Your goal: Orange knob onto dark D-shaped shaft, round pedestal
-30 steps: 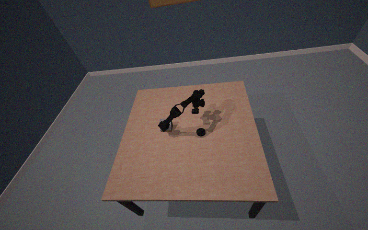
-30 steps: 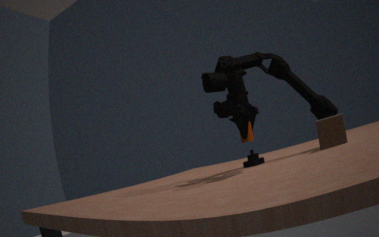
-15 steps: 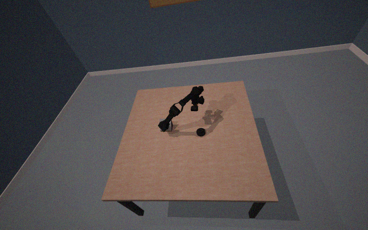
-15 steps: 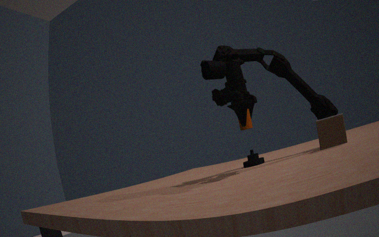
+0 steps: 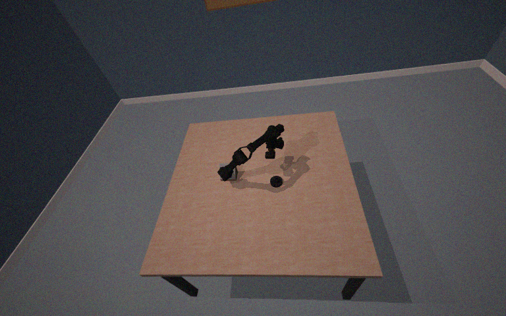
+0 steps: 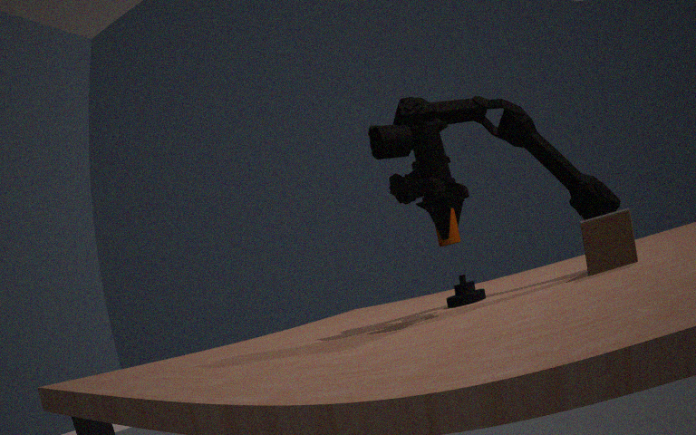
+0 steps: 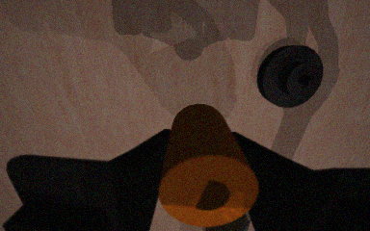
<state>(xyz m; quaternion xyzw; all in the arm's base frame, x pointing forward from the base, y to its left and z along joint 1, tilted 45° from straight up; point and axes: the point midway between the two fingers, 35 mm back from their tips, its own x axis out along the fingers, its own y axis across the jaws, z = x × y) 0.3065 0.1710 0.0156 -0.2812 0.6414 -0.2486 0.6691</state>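
Now: the dark round pedestal 130 mm to the right of my gripper tip, 100 mm below it and 30 mm ahead of it. From my gripper tip the other things lie so: orange knob (20 mm above).
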